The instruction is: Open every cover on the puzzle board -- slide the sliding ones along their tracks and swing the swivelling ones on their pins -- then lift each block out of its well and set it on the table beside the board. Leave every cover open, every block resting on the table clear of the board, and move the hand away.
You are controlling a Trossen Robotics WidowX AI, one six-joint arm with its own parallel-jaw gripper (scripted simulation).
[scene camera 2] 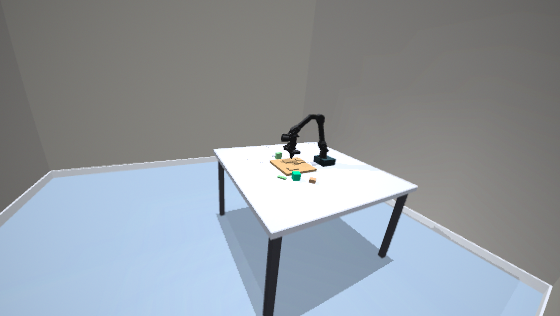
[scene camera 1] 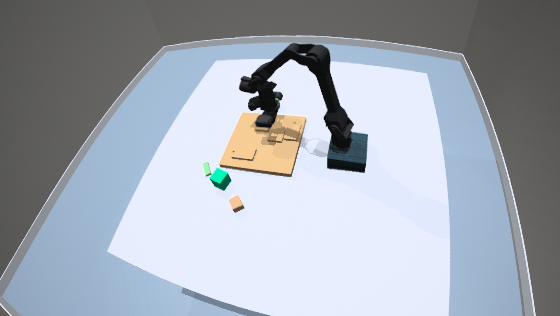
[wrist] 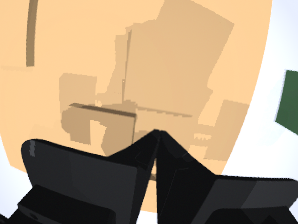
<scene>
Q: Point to a tan puzzle board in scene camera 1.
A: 273, 158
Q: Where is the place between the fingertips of my gripper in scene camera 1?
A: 273, 123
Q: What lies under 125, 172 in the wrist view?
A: My gripper.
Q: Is my gripper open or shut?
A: Shut.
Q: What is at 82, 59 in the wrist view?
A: A tan puzzle board.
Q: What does my gripper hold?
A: Nothing.
</scene>
